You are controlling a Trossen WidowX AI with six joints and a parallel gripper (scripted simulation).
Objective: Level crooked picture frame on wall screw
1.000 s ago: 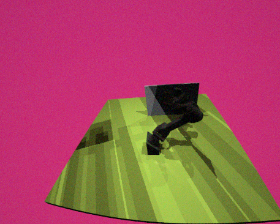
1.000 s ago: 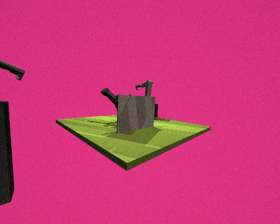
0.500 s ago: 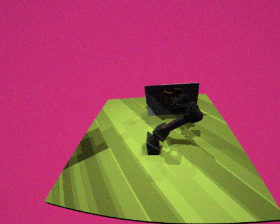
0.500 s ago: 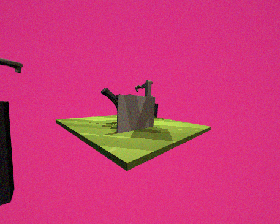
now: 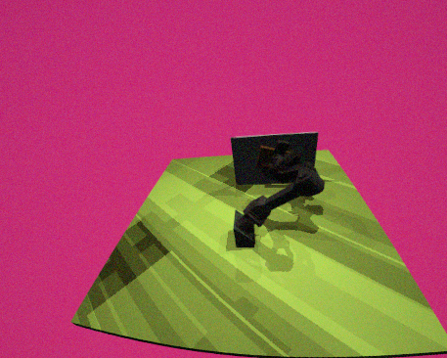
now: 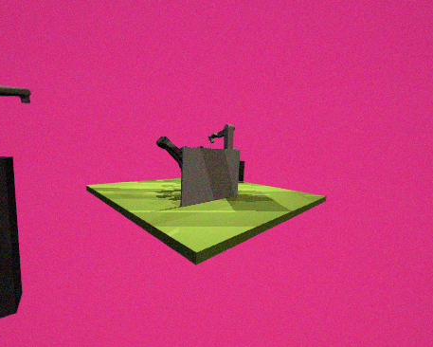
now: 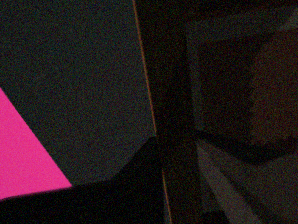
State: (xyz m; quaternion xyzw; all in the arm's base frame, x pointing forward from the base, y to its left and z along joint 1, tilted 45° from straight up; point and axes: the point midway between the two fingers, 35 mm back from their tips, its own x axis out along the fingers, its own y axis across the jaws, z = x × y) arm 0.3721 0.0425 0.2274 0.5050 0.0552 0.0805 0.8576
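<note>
My gripper tip is 5 cm above the picture frame and 2 cm to the right of it. Also, from my gripper tip: grey wall panel 7 cm below, 2 cm ahead, 1 cm to the left.
</note>
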